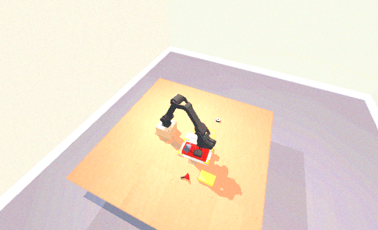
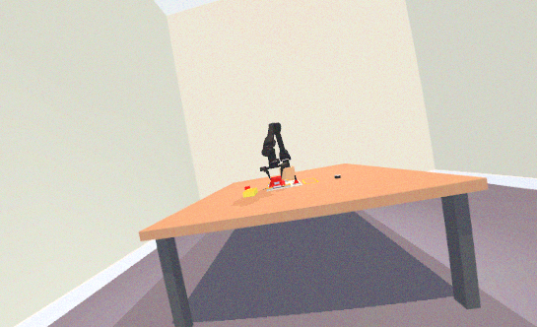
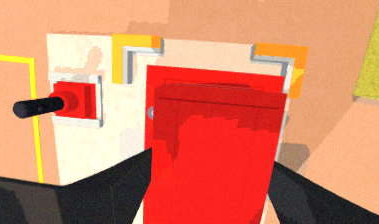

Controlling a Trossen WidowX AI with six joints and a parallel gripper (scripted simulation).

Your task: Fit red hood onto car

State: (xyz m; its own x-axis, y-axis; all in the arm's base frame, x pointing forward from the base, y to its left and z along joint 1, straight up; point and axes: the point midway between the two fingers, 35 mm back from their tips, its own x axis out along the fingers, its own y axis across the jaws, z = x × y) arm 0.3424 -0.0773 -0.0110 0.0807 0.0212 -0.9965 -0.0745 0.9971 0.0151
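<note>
My gripper tip is now 1 cm below the red hood. The rest, counted from my gripper tip: black-and-white wheel 39 cm to the left, 4 cm below, 2 cm ahead; then yellow block 16 cm to the right, 11 cm ahead, 4 cm below; then white jig board 4 cm below, 4 cm behind, 3 cm to the left.
</note>
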